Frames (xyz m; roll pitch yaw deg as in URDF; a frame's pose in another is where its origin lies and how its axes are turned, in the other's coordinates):
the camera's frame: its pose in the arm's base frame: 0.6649 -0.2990 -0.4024 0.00 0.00 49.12
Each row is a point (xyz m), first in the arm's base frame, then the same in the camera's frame.
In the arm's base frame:
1: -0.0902 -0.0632 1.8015
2: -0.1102 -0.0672 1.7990
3: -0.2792 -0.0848 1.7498
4: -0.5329 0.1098 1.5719
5: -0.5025 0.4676 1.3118
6: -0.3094 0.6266 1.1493
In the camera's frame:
1: -0.3159 0.7252 2.2039
2: -0.3320 0.7377 2.2014
3: -0.4559 0.8540 2.1522
4: -0.4748 1.1732 1.9743
5: -0.1844 1.3844 1.7142
6: 0.0622 1.3424 1.5517

